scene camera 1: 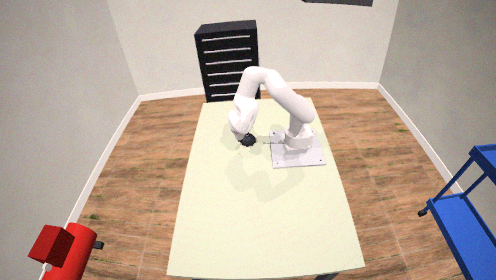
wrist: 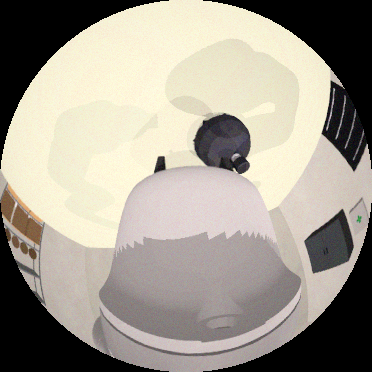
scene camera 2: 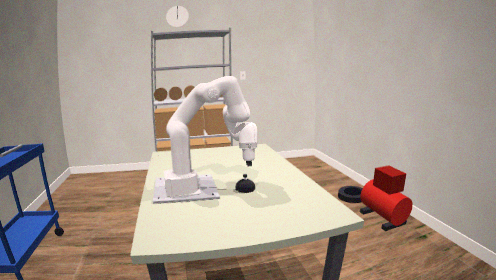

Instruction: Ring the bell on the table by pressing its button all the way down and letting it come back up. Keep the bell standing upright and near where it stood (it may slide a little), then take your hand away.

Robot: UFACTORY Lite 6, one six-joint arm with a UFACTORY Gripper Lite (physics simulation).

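Places are measured from the arm's base along level axes (x ahead, y left, z up), in metres.
Pixels of known places: hand, its tool point: (scene camera 1: 240, 136) (wrist: 193, 175) (scene camera 2: 248, 163); arm's base, origin of its link: (scene camera 1: 295, 141) (scene camera 2: 184, 189).
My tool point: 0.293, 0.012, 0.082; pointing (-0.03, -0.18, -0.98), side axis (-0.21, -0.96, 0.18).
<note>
Ahead of a thing's pixels: the offset from my tool point to its top centre, as dx, dy, dz. Level surfaces: height alone.
The black domed bell {-0.038, -0.060, -0.027} (scene camera 1: 247, 140) (scene camera 2: 245, 186) (wrist: 222, 139) stands upright on the table {dz -0.093} (scene camera 1: 270, 230) (scene camera 2: 240, 230). Its small black button {-0.038, -0.060, -0.027} (scene camera 2: 245, 175) (wrist: 241, 164) stands up above the dome on a thin stem. My gripper (scene camera 2: 249, 163) (wrist: 193, 164) points down above the bell; in the second scene view a small gap shows between the fingertips and the button. In the wrist view its two black fingertips are apart with nothing held, and the bell and button lie at the right finger's side. In the first scene view the arm hides the fingertips.
The arm's base plate (scene camera 1: 297, 161) (scene camera 2: 210, 193) is beside the bell, with a thin dark line on the table between them. Off the table are a black drawer cabinet (scene camera 1: 227, 55), a blue cart (scene camera 1: 462, 225) and a red tank (scene camera 2: 385, 201). The arm casts shadows around the bell.
</note>
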